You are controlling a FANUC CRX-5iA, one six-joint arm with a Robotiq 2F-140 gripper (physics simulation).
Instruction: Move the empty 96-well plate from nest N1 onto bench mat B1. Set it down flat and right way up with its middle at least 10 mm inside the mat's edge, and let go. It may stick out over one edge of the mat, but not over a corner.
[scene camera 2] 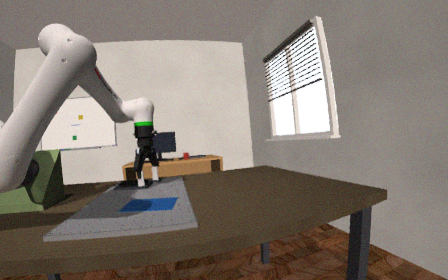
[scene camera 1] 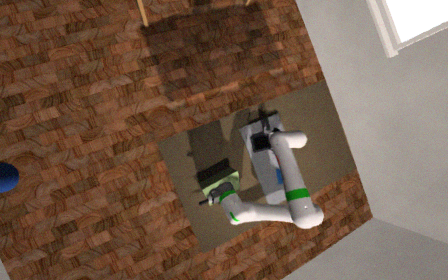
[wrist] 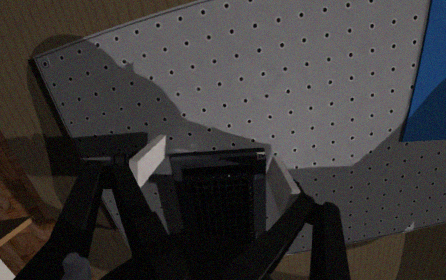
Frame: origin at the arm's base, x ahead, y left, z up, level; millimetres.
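Seen in the pictures: gripper, between the fingertips: [scene camera 2: 149,182] [wrist: 217,156]; arm's base, origin of its link: [scene camera 1: 222,188].
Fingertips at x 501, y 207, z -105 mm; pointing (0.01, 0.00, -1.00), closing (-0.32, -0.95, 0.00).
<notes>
Pixels of each thing's top centre, then the offset from my fingertips to it. "*": a spot on its surface instead. Level surfaces: height alone.
- empty 96-well plate, centre of its top: [wrist: 221,215] [scene camera 2: 133,181] [scene camera 1: 262,143] 79 mm back, 5 mm left, 11 mm up
- dark nest N1, a spot on its surface: [wrist: 259,200] * 72 mm back, 47 mm right, 3 mm down
- blue mat B1, height of its surface: 13 mm down
- grey perforated board, height of its surface: 15 mm down
- brown table, height of its surface: 28 mm down
The empty 96-well plate [wrist: 217,200] is dark with a grid of wells and lies in the dark nest N1 [wrist: 259,200]. In scene camera 1 they show together as a dark square; in scene camera 2 as a low dark shape. My gripper [wrist: 217,156] [scene camera 2: 148,178] is open, pointing down, with its pale fingertips apart over the two sides of the nest and nothing held. The gripper's body hides the near end of the plate in the wrist view. The blue mat B1 [scene camera 1: 279,176] [scene camera 2: 150,204] [wrist: 425,75] lies flat; the arm partly covers it in scene camera 1.
A grey perforated board [scene camera 1: 268,176] [scene camera 2: 95,222] [wrist: 300,100] bears the nest and mat on the brown table [scene camera 1: 320,130] [scene camera 2: 300,200]. A green block-like object [scene camera 1: 231,179] [scene camera 2: 52,175] stands beside the board near the arm's base. A desk with a monitor [scene camera 2: 165,142] is behind.
</notes>
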